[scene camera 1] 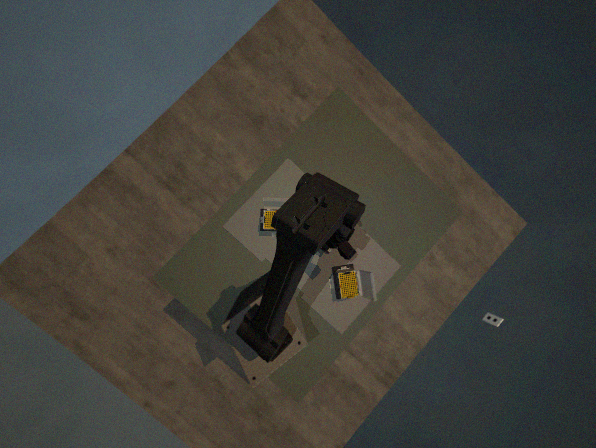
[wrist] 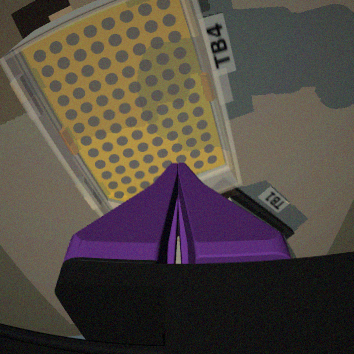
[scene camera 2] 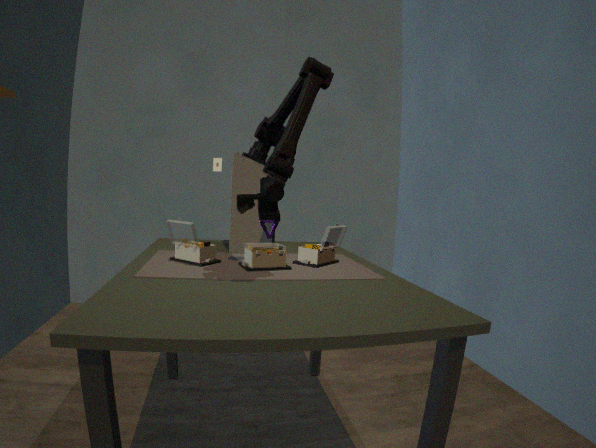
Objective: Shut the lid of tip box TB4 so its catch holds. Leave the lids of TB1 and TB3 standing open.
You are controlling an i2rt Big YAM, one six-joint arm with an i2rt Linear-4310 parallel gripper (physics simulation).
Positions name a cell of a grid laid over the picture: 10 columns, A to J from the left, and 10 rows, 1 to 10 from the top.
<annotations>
A pale mat (scene camera 1: G6) is 1.15 m from the lens.
</annotations>
